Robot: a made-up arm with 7 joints. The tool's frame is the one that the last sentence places. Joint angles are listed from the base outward.
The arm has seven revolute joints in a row. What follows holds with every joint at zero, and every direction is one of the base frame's. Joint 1 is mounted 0.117 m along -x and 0.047 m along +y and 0.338 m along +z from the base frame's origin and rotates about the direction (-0.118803, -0.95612, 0.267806), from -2.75 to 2.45 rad. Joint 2 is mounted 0.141 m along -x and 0.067 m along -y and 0.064 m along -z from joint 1 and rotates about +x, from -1.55 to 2.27 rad. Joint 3 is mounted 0.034 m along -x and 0.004 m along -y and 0.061 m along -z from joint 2 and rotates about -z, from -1.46 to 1.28 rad. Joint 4 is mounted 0.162 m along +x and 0.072 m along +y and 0.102 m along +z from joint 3 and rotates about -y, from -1.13 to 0.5 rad. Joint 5 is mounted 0.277 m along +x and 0.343 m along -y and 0.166 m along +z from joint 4 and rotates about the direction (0.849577, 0.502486, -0.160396), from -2.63 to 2.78 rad. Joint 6 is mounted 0.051 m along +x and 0.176 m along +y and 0.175 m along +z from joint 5 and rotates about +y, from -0.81 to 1.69 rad. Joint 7 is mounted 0.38 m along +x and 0.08 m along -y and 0.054 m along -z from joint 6 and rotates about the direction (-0.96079, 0.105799, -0.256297), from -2.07 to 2.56 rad. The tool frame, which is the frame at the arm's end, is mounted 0.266 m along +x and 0.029 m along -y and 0.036 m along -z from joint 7; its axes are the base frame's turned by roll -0.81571, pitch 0.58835 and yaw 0.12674 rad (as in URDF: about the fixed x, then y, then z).
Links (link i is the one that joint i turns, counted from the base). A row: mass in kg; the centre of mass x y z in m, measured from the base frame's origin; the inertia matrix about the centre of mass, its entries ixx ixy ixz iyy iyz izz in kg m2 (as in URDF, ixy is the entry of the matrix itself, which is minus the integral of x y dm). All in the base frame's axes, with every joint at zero. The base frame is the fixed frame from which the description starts. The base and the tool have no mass.
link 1: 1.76; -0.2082 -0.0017 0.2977; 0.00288 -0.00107 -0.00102 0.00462 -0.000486 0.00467
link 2: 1.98; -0.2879 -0.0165 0.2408; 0.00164 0 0.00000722 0.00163 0 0.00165
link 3: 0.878; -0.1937 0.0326 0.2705; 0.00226 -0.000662 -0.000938 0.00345 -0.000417 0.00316
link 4: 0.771; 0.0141 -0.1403 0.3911; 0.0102 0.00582 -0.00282 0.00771 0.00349 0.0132
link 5: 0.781; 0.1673 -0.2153 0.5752; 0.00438 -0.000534 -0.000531 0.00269 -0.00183 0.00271
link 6: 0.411; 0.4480 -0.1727 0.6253; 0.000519 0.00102 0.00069 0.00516 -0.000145 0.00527
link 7: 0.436; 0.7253 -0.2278 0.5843; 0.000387 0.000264 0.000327 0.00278 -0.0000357 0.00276
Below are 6 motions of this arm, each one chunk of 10 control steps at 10 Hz.
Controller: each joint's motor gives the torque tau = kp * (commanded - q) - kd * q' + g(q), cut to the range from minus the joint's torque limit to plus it. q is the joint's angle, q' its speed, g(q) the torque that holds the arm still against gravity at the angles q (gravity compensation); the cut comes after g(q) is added. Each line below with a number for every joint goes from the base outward.
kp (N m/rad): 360 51 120 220 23 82 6.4
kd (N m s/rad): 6.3 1.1 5 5.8 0.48 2.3 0.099
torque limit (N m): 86 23 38 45 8 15 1.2
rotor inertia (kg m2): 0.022 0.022 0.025 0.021 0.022 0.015 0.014
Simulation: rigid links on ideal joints. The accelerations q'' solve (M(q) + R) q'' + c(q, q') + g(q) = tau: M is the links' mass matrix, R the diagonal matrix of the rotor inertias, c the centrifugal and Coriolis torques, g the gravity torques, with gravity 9.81 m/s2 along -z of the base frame. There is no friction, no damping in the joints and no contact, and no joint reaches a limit. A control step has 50 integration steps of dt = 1/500 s. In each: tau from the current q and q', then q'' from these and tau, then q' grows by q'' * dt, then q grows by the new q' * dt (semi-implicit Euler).
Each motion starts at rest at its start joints. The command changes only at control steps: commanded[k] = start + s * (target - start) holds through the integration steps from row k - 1 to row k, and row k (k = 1, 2, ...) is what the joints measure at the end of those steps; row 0 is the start. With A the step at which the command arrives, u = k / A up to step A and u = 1 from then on. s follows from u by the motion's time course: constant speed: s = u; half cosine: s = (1 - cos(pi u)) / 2; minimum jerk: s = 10 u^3 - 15 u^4 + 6 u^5; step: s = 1 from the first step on.
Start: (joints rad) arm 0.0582 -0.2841 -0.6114 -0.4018 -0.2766 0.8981 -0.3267
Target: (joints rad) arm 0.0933 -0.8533 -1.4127 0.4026 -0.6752 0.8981 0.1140
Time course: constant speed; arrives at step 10
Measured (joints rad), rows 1 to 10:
1: 0.0689 -0.3662 -0.6585 -0.3225 -0.2992 0.9213 -0.2683
2: 0.0740 -0.4125 -0.7549 -0.2368 -0.3856 0.9014 -0.1768
3: 0.0783 -0.4457 -0.8639 -0.1500 -0.4371 0.8806 -0.1735
4: 0.0792 -0.4902 -0.9559 -0.0692 -0.4512 0.8815 -0.1503
5: 0.0810 -0.5602 -1.0264 0.0065 -0.4851 0.8914 -0.0860
6: 0.0836 -0.6354 -1.0944 0.0821 -0.5345 0.8972 -0.0355
7: 0.0859 -0.6965 -1.1751 0.1610 -0.5713 0.8965 -0.0005
8: 0.0883 -0.7466 -1.2628 0.2423 -0.6074 0.8918 0.0389
9: 0.0913 -0.7956 -1.3458 0.3238 -0.6521 0.8884 0.0859
10: 0.0945 -0.8480 -1.4222 0.4045 -0.6941 0.8888 0.1337

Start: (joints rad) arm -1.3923 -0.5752 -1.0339 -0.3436 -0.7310 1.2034 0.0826
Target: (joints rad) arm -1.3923 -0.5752 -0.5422 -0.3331 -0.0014 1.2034 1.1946
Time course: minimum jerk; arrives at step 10
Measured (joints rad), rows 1 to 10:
1: -1.3925 -0.5751 -1.0313 -0.3435 -0.7243 1.2023 0.0950
2: -1.3932 -0.5743 -1.0140 -0.3429 -0.6840 1.1981 0.1662
3: -1.3932 -0.5725 -0.9668 -0.3417 -0.5944 1.1968 0.3113
4: -1.3922 -0.5730 -0.8853 -0.3408 -0.4688 1.2003 0.5022
5: -1.3911 -0.5774 -0.7830 -0.3406 -0.3301 1.2058 0.7123
6: -1.3908 -0.5790 -0.6833 -0.3398 -0.1969 1.2096 0.9106
7: -1.3907 -0.5732 -0.6046 -0.3369 -0.0868 1.2097 1.0664
8: -1.3907 -0.5678 -0.5547 -0.3339 -0.0176 1.2076 1.1645
9: -1.3912 -0.5698 -0.5336 -0.3330 0.0044 1.2061 1.1990
10: -1.3919 -0.5750 -0.5349 -0.3333 -0.0021 1.2049 1.1919

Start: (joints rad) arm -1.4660 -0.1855 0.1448 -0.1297 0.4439 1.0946 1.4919
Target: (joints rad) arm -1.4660 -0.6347 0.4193 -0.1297 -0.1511 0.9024 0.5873
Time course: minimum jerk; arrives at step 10
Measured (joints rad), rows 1 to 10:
1: -1.4663 -0.1884 0.1463 -0.1301 0.4399 1.0931 1.4814
2: -1.4675 -0.2071 0.1567 -0.1320 0.4125 1.0840 1.4209
3: -1.4685 -0.2544 0.1846 -0.1336 0.3415 1.0632 1.2989
4: -1.4682 -0.3293 0.2306 -0.1331 0.2329 1.0310 1.1454
5: -1.4665 -0.4198 0.2868 -0.1307 0.1099 0.9930 0.9812
6: -1.4645 -0.5113 0.3418 -0.1276 -0.0040 0.9570 0.8220
7: -1.4628 -0.5900 0.3860 -0.1247 -0.0927 0.9274 0.6960
8: -1.4619 -0.6441 0.4136 -0.1225 -0.1485 0.9071 0.6220
9: -1.4621 -0.6666 0.4239 -0.1220 -0.1685 0.8978 0.5966
10: -1.4637 -0.6585 0.4218 -0.1244 -0.1612 0.8982 0.5966

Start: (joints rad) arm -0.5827 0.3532 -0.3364 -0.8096 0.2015 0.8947 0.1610
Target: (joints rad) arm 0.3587 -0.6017 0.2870 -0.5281 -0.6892 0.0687 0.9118
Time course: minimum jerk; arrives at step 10
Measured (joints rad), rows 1 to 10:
1: -0.5741 0.3453 -0.3325 -0.8074 0.2007 0.8889 0.1623
2: -0.5241 0.2975 -0.3076 -0.7932 0.1795 0.8504 0.1818
3: -0.4194 0.1868 -0.2441 -0.7610 0.0792 0.7517 0.2660
4: -0.2702 0.0221 -0.1368 -0.7160 -0.0905 0.6032 0.4214
5: -0.0900 -0.1567 -0.0010 -0.6549 -0.2475 0.4390 0.5885
6: 0.0923 -0.3456 0.1287 -0.5892 -0.3896 0.2809 0.7303
7: 0.2456 -0.5305 0.2361 -0.5307 -0.5275 0.1553 0.8643
8: 0.3465 -0.6654 0.3060 -0.4906 -0.6335 0.0718 0.9573
9: 0.3824 -0.7100 0.3232 -0.4824 -0.6936 0.0381 0.9798
10: 0.3695 -0.6544 0.2975 -0.5062 -0.7016 0.0481 0.9447

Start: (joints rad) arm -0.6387 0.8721 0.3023 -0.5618 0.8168 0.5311 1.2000
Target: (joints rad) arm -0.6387 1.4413 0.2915 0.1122 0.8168 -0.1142 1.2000
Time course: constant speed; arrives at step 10
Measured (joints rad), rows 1 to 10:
1: -0.6356 0.9515 0.3070 -0.4876 0.8370 0.4586 1.1779
2: -0.6359 1.0163 0.3012 -0.4235 0.8132 0.3881 1.2030
3: -0.6344 1.0623 0.2960 -0.3537 0.8156 0.3259 1.2062
4: -0.6342 1.1051 0.2932 -0.2836 0.8102 0.2628 1.1867
5: -0.6347 1.1562 0.2922 -0.2153 0.8004 0.1959 1.2000
6: -0.6358 1.2126 0.2923 -0.1487 0.7990 0.1313 1.2059
7: -0.6370 1.2727 0.2927 -0.0832 0.8034 0.0688 1.1936
8: -0.6378 1.3347 0.2923 -0.0181 0.8071 0.0057 1.1942
9: -0.6384 1.3943 0.2915 0.0475 0.8085 -0.0583 1.1974
10: -0.6390 1.4493 0.2909 0.1144 0.8079 -0.1226 1.1941

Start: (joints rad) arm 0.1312 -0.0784 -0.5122 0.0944 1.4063 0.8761 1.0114
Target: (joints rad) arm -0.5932 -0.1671 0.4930 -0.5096 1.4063 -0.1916 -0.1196
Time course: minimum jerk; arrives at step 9
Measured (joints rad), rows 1 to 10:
1: 0.1222 -0.0803 -0.5057 0.0876 1.4090 0.8645 0.9880
2: 0.0699 -0.0910 -0.4621 0.0452 1.4219 0.7930 0.8669
3: -0.0401 -0.1076 -0.3507 -0.0504 1.4285 0.6283 0.6644
4: -0.1851 -0.1140 -0.1703 -0.1768 1.3933 0.3962 0.4419
5: -0.3374 -0.1118 0.0584 -0.3043 1.3495 0.1500 0.2142
6: -0.4737 -0.1048 0.2947 -0.4145 1.3560 -0.0561 0.0285
7: -0.5725 -0.0982 0.4922 -0.4952 1.4241 -0.1838 -0.0590
8: -0.6197 -0.0920 0.6078 -0.5367 1.5042 -0.2285 -0.0627
9: -0.6181 -0.0844 0.6135 -0.5395 1.5226 -0.2157 -0.0574
10: -0.5999 -0.0933 0.5305 -0.5258 1.4566 -0.1944 -0.1103

